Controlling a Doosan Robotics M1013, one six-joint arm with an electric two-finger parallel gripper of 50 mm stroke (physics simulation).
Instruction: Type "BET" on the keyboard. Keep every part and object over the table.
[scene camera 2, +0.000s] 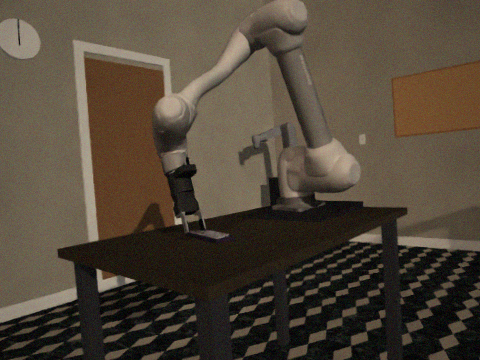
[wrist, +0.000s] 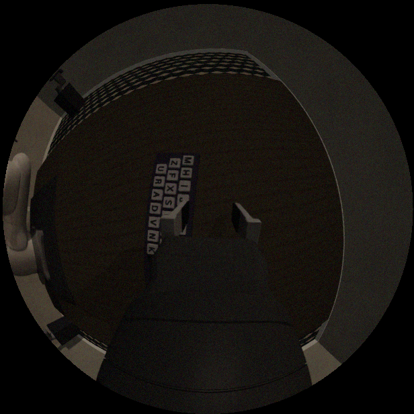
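Pixels of known places: gripper, fingertip midpoint: (scene camera 2: 195, 231); arm's base, link origin: (scene camera 2: 298, 206).
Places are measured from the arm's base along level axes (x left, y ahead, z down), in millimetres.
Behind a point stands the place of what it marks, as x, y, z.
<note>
The keyboard (scene camera 2: 212, 234) {171, 587, 10} (wrist: 170, 188) is a small dark purple slab with pale letter keys, lying flat on the table (scene camera 2: 280, 240) {375, 487, 25} (wrist: 280, 150). In the wrist view its row M, H, I, J runs along the side nearest the gap between the fingers; the rows with Z, F, X, S and U, R, A, D, V, N, K lie beside it. My gripper (scene camera 2: 195, 230) {159, 640, -8} (wrist: 210, 210) is open and empty, tilted, with its fingertips low at the keyboard. The left finger in the wrist view covers keys just past J; the other finger is beside the keyboard. B, E and T are hidden there. Contact cannot be told.
The arm's base (scene camera 2: 298, 203) {57, 58, -24} stands on a dark plate (scene camera 2: 345, 205) {189, -93, -1} at the far end of the table. A grey bracket-like post (scene camera 2: 288, 135) rises behind the base. The table's near corner and front edge face the scene camera, with checkered floor (scene camera 2: 255, 320) below.
</note>
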